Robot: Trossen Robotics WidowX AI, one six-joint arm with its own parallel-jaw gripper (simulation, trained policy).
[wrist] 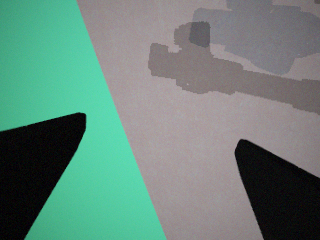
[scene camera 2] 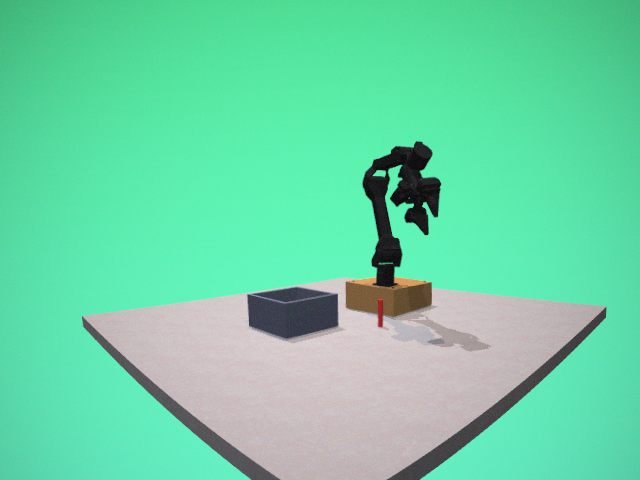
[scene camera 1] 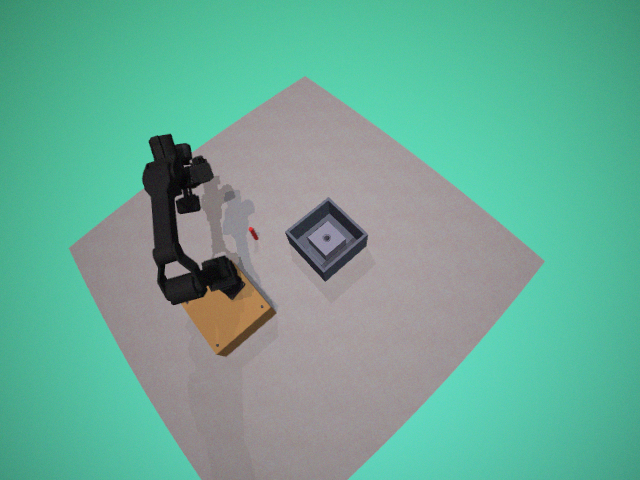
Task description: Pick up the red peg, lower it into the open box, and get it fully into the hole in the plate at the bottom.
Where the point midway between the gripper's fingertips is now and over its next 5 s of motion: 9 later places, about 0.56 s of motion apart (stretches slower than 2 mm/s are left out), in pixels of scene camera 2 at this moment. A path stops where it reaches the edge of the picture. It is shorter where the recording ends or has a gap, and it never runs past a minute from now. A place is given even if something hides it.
The gripper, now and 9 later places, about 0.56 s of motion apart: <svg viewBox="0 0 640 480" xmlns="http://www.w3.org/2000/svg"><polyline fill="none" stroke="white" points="431,226 398,261 386,281 381,303 378,319 371,312 357,293 333,280 306,283 292,298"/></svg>
